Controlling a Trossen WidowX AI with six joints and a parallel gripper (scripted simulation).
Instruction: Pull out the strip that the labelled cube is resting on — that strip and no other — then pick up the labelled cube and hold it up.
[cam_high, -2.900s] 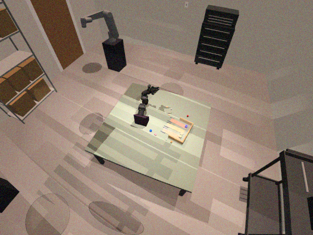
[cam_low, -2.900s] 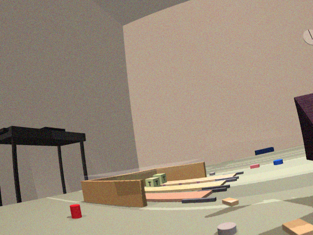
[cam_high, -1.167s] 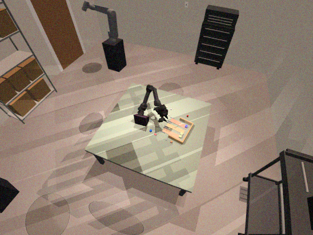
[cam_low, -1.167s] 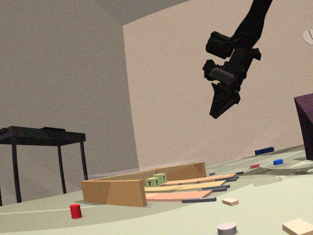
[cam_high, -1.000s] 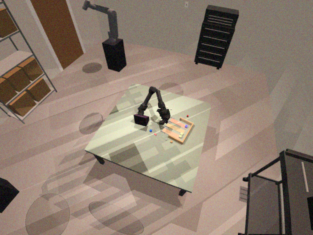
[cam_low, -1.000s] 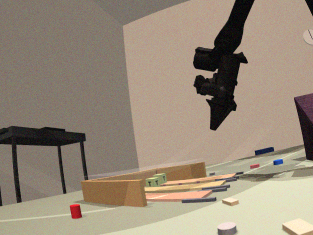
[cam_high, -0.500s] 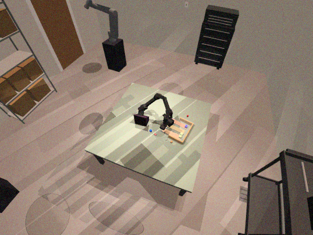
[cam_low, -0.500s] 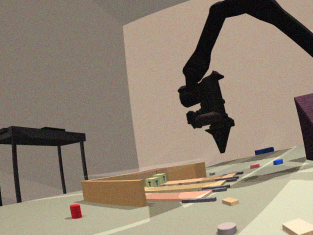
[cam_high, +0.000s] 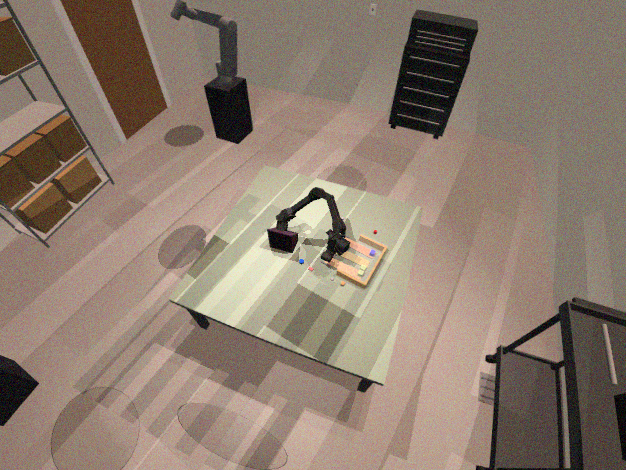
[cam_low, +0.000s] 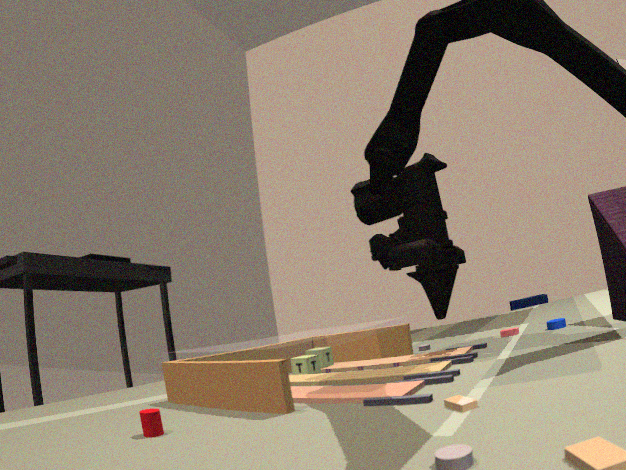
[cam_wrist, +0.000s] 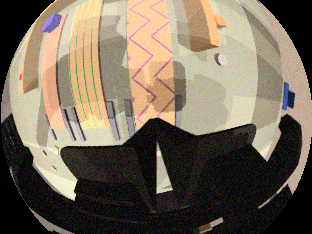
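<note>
Right now the blue disc is 160 mm behind my gripper tip, 90 mm to the right of it and 50 mm below it. Also, from my gripper tip: tan tile 250 mm to the left, 60 mm behind, 50 mm below; then red cylinder 340 mm to the left, 180 mm ahead, 40 mm below.
</note>
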